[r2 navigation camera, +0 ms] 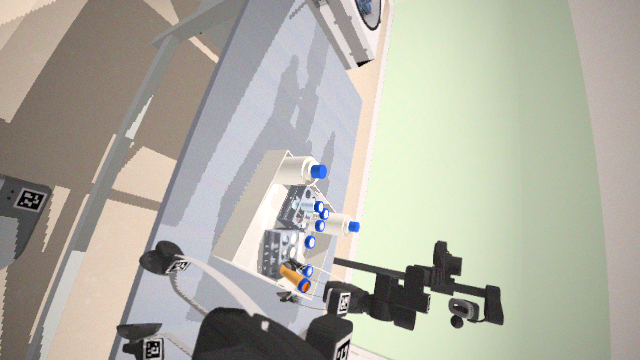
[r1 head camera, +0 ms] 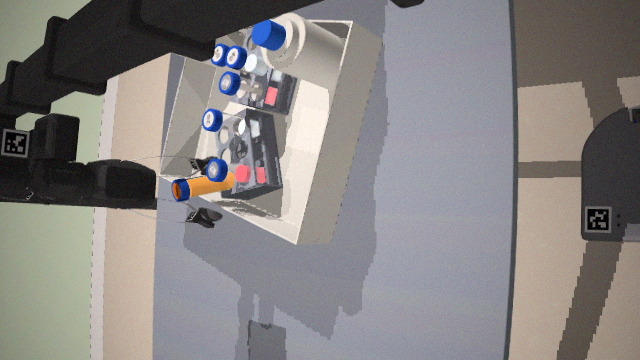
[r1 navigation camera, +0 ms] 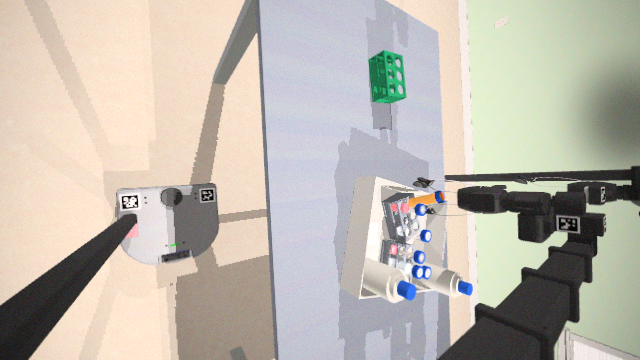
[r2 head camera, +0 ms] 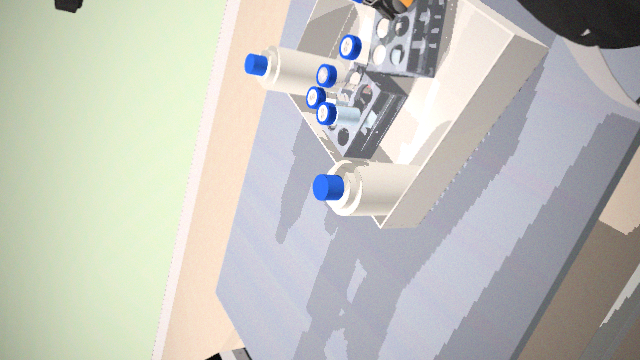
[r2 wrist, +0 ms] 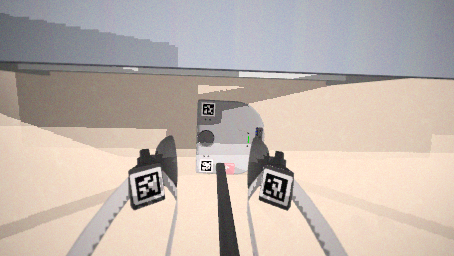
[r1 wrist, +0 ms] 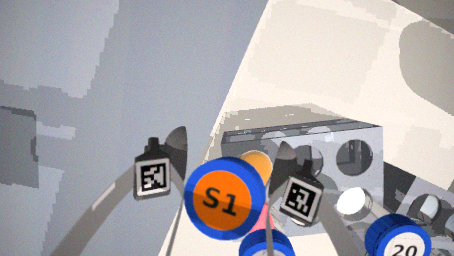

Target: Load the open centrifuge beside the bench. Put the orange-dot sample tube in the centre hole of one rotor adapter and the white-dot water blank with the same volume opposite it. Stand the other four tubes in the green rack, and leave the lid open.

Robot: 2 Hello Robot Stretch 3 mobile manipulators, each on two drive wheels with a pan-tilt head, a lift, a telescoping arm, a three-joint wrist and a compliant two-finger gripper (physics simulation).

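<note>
The orange sample tube, cap marked S1 [r1 head camera: 207,187] [r1 navigation camera: 422,200] [r1 wrist: 225,198] [r2 navigation camera: 294,277], stands in the near corner of a grey rack [r1 wrist: 370,137]. The r1 gripper [r1 head camera: 204,191] [r1 navigation camera: 427,197] [r2 navigation camera: 291,281] is open, one finger on each side of this tube. A tube marked 20 [r1 head camera: 212,120] [r1 navigation camera: 425,235] [r1 wrist: 397,242] [r2 head camera: 350,47] and several other blue-capped tubes stand in the two grey racks; which has the white dot I cannot tell. The green rack [r1 navigation camera: 395,82] stands farther along the bench. The centrifuge [r2 navigation camera: 345,30] shows partly, its round opening uncovered. The r2 gripper [r2 wrist: 212,160] [r2 navigation camera: 150,294] is open and empty.
A white tray [r1 head camera: 340,140] [r2 head camera: 475,140] [r2 navigation camera: 245,205] holds the grey racks and a large white bottle [r1 head camera: 320,45] [r2 head camera: 385,187]. A second bottle [r1 navigation camera: 440,277] [r2 head camera: 300,72] stands by its far side. A robot base [r1 navigation camera: 167,225] [r2 wrist: 227,135] is on the floor beside the bench.
</note>
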